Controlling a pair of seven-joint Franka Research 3 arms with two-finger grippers.
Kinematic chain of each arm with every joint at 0, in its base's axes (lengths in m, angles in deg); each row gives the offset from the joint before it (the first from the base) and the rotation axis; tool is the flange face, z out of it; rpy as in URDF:
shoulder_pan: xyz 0 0 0.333 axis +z
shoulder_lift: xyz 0 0 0 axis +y
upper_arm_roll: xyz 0 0 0.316 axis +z
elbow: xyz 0.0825 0 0 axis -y
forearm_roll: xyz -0.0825 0 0.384 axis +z
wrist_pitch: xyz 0 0 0 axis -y
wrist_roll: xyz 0.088 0 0 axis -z
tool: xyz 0 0 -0.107 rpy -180 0 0
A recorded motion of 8 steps. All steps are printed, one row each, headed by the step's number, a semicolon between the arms.
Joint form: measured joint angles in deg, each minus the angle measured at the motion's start. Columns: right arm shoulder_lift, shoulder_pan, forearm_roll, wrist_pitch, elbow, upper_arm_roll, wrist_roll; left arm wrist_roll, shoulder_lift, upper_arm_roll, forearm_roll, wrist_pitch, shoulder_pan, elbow.
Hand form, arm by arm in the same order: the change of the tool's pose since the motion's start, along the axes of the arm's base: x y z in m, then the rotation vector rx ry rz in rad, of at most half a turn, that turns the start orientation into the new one. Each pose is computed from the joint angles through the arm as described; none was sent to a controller.
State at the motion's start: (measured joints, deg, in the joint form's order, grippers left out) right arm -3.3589 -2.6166 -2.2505 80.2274 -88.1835 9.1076 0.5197; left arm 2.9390 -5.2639 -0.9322 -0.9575 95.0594 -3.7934 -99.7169
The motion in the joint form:
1: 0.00 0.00 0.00 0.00 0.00 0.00 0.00; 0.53 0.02 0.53 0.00 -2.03 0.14 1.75
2: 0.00 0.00 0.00 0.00 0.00 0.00 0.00; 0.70 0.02 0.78 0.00 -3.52 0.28 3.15
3: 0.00 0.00 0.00 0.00 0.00 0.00 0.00; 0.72 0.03 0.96 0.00 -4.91 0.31 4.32
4: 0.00 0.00 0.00 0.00 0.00 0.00 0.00; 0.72 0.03 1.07 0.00 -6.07 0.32 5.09
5: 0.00 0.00 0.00 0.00 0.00 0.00 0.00; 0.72 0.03 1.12 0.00 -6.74 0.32 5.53
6: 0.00 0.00 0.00 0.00 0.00 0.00 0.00; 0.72 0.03 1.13 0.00 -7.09 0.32 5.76
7: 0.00 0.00 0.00 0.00 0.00 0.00 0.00; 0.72 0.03 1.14 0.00 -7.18 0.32 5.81
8: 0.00 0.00 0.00 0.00 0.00 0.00 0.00; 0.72 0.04 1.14 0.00 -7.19 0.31 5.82
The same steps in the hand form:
1: 0.0000 0.0000 0.0000 0.0000 0.0000 0.0000; -0.0017 0.0065 0.0113 -0.0004 0.0051 0.0018
2: 0.0000 0.0000 0.0000 0.0000 0.0000 0.0000; -0.0033 0.0103 0.0206 -0.0007 0.0067 0.0052
3: 0.0000 0.0000 0.0000 0.0000 0.0000 0.0000; -0.0051 0.0124 0.0280 -0.0008 0.0107 0.0081
4: 0.0000 0.0000 0.0000 0.0000 0.0000 0.0000; -0.0069 0.0136 0.0326 -0.0005 0.0175 0.0099
5: 0.0000 0.0000 0.0000 0.0000 0.0000 0.0000; -0.0080 0.0141 0.0351 -0.0004 0.0215 0.0105
6: 0.0000 0.0000 0.0000 0.0000 0.0000 0.0000; -0.0085 0.0142 0.0365 -0.0002 0.0236 0.0106
7: 0.0000 0.0000 0.0000 0.0000 0.0000 0.0000; -0.0087 0.0143 0.0368 -0.0002 0.0243 0.0108
8: 0.0000 0.0000 0.0000 0.0000 0.0000 0.0000; -0.0087 0.0142 0.0367 -0.0002 0.0245 0.0106

